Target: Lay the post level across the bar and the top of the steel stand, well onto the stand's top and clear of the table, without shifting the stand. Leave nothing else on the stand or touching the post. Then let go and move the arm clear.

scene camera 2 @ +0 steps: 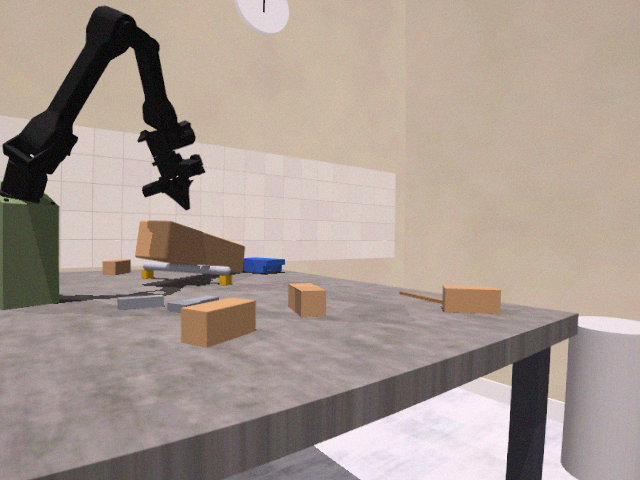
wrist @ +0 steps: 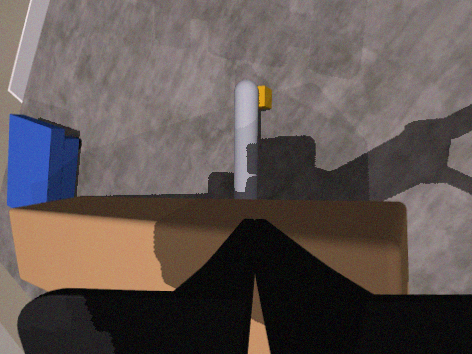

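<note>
The post is a thick brown block lying across the pale grey bar. It is tilted in scene camera 2: its end nearer the arm's base is raised, and its other end slopes down toward the table. The bar has yellow feet. Whether the low end touches the table is hard to tell. My gripper is shut and empty, above the post and apart from it in scene camera 2. Two low grey blocks lie nearer the camera. I cannot tell which thing is the steel stand.
A blue object is beyond the post's low end. Brown blocks stand around the table. A thin brown stick lies by the right one. The arm's green base is at the left.
</note>
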